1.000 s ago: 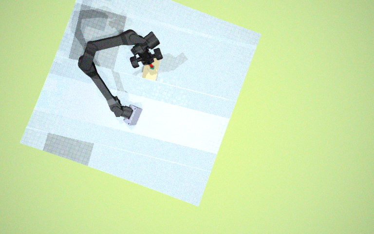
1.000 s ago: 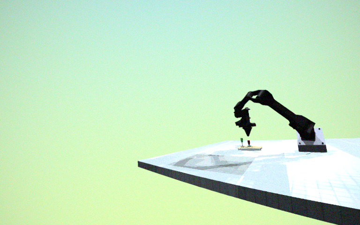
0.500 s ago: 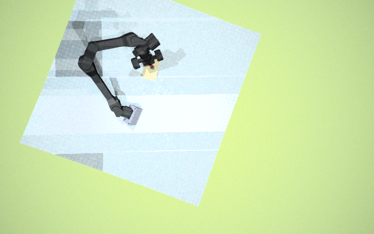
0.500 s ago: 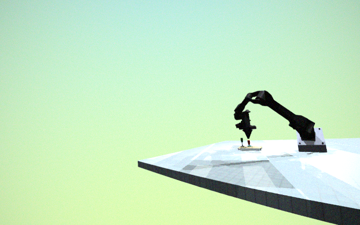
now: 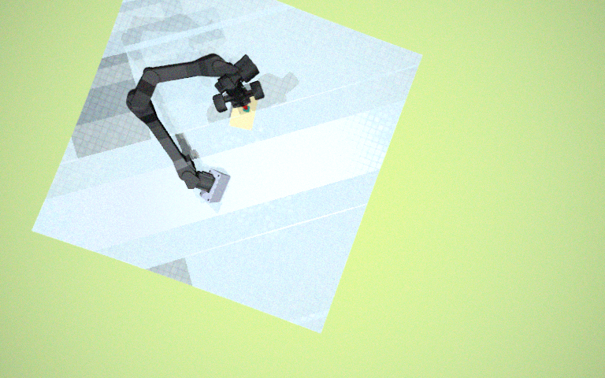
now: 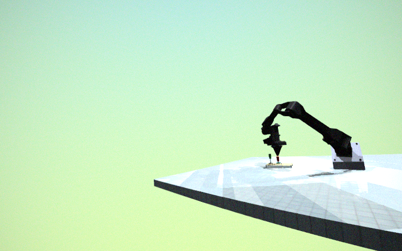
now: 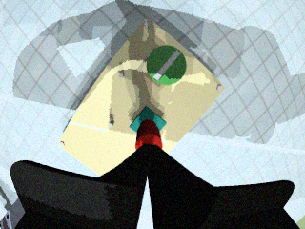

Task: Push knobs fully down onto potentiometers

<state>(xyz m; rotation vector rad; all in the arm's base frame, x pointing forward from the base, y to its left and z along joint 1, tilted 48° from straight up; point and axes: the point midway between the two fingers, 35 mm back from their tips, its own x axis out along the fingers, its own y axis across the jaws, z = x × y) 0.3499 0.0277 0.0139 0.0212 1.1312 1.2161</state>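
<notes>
Right now the red knob is 2 cm below my gripper tip. From my gripper tip the other things lie so: green knob (4 cm ahead, 4 cm to the left).
</notes>
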